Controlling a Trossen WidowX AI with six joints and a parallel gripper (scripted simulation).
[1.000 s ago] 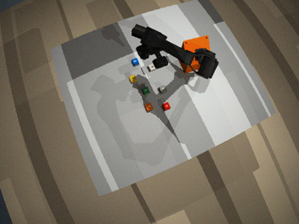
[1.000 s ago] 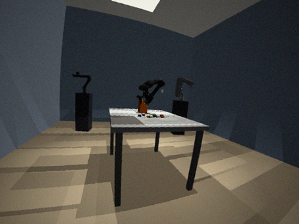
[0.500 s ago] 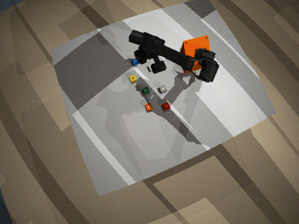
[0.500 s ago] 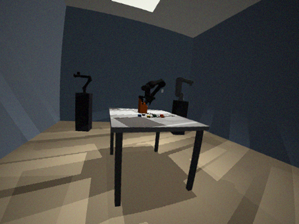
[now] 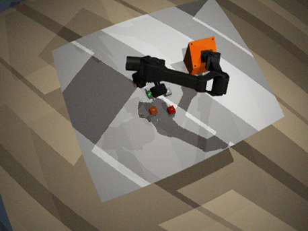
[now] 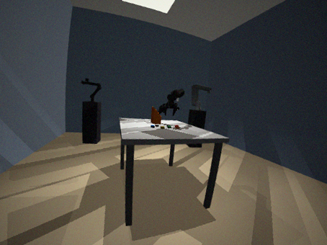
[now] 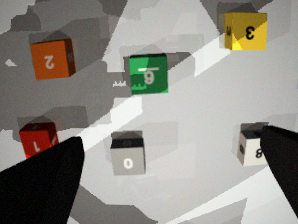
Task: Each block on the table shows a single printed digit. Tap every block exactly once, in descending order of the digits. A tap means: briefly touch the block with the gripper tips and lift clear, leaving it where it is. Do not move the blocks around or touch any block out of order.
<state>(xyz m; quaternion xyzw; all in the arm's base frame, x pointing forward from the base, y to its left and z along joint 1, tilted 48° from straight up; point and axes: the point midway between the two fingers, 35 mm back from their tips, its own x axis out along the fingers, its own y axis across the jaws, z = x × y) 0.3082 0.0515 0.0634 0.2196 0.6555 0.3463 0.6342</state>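
My gripper tip is now 17 cm to the left of the blue block, 11 cm above it and 2 cm short of it. Also, from my gripper tip: grey block 11 cm below, 8 cm behind, 2 cm to the left; yellow block 11 cm below, 7 cm to the right, 5 cm ahead; green block 11 cm below, 1 cm to the left, 1 cm ahead.
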